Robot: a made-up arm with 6 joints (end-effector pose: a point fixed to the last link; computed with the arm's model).
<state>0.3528 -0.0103 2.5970 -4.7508 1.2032 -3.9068</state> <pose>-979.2 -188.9 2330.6 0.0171 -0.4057 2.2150</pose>
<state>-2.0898 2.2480 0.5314 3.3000 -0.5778 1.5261</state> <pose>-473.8 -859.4 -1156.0 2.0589 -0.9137 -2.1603</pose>
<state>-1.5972 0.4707 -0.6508 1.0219 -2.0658 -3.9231</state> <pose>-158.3 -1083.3 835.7 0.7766 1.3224 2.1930</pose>
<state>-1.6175 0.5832 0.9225 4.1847 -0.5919 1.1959</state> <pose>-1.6 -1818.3 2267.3 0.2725 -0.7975 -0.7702</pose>
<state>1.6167 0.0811 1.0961 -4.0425 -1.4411 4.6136</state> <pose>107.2 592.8 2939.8 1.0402 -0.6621 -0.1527</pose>
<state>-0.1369 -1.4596 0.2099 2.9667 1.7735 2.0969</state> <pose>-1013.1 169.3 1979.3 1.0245 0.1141 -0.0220</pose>
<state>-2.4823 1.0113 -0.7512 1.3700 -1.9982 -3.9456</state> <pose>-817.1 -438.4 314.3 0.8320 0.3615 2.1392</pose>
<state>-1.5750 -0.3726 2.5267 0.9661 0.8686 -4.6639</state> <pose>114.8 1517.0 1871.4 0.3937 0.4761 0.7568</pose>
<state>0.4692 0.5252 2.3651 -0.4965 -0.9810 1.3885</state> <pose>249.1 203.0 2871.5 -0.9154 -1.2847 0.2081</pose>
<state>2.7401 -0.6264 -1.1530 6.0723 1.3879 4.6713</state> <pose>-556.5 274.9 1337.3 -1.4060 -1.7843 -1.8073</pose>
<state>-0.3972 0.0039 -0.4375 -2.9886 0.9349 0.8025</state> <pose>1104.6 -486.3 1333.1 1.9435 0.2496 -1.7780</pose>
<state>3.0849 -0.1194 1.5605 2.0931 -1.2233 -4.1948</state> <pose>368.2 120.1 2985.6 -1.6665 -1.0810 0.3359</pose>
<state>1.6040 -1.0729 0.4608 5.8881 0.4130 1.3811</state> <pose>59.2 -979.5 2571.9 0.7665 -1.4379 0.1763</pose>
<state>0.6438 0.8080 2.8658 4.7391 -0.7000 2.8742</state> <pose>78.3 197.8 2561.3 -0.7238 -2.3003 -0.7170</pose>
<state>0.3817 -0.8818 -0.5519 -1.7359 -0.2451 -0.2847</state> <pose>399.5 204.9 2012.9 1.9490 0.3854 0.7687</pose>
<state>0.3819 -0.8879 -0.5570 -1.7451 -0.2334 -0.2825</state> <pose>396.3 201.5 2009.3 1.9603 0.3765 0.7622</pose>
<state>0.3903 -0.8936 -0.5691 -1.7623 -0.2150 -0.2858</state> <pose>396.1 202.1 1997.4 1.9870 0.3798 0.7488</pose>
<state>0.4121 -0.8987 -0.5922 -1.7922 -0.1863 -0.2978</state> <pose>400.1 208.9 1972.3 2.0373 0.4035 0.7232</pose>
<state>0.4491 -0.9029 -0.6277 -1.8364 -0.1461 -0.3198</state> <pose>407.8 223.5 1931.6 2.1123 0.4511 0.6794</pose>
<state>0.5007 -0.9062 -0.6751 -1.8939 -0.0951 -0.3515</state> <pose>416.9 245.9 1874.6 2.2064 0.5221 0.6108</pose>
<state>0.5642 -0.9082 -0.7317 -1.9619 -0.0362 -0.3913</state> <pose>423.8 275.0 1803.2 2.3088 0.6120 0.5127</pose>
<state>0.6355 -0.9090 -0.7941 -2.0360 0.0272 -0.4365</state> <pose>425.0 308.3 1721.1 2.4062 0.7122 0.3842</pose>
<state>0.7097 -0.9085 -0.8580 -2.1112 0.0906 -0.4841</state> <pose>418.6 341.9 1634.0 2.4868 0.8117 0.2315</pose>
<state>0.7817 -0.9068 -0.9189 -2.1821 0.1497 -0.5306</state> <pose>404.9 372.2 1548.6 2.5432 0.9001 0.0683</pose>
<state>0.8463 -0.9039 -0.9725 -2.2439 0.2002 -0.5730</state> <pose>386.8 396.5 1471.9 2.5752 0.9705 -0.0878</pose>
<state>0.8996 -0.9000 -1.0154 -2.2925 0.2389 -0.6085</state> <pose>368.3 414.4 1409.7 2.5877 1.0216 -0.2194</pose>
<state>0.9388 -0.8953 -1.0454 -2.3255 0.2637 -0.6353</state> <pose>353.0 426.7 1365.5 2.5888 1.0563 -0.3141</pose>
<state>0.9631 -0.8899 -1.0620 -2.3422 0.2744 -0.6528</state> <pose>343.5 435.1 1340.2 2.5851 1.0790 -0.3676</pose>
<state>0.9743 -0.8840 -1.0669 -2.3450 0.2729 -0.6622</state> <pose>339.9 441.4 1331.4 2.5810 1.0943 -0.3842</pose>
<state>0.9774 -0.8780 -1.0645 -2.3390 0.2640 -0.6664</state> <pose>340.2 446.4 1332.9 2.5770 1.1057 -0.3775</pose>
